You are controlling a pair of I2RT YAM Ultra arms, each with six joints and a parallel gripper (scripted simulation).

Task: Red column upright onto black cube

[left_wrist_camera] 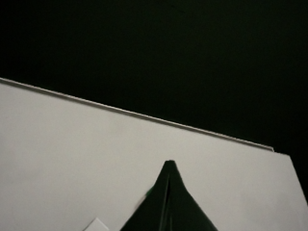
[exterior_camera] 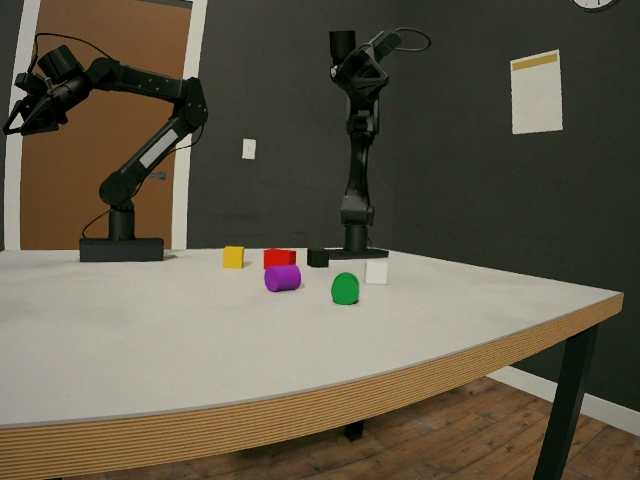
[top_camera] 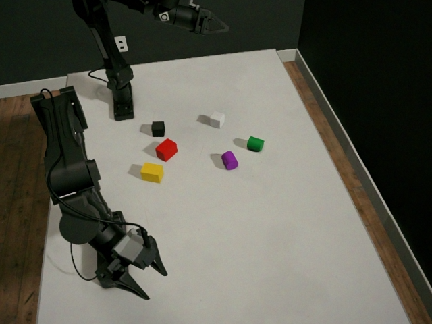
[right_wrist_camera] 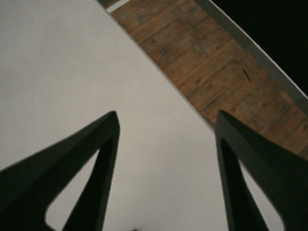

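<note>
Now: left hand 36 cm above the red column, 21 cm past it and 10 cm to the left of it. The rest, counted from my left hand: white cube (36 cm below, 3 cm behind, 2 cm to the left); purple cylinder (36 cm below, 18 cm to the right, 1 cm behind); green cylinder (36 cm below, 11 cm to the right, 8 cm ahead).
</note>
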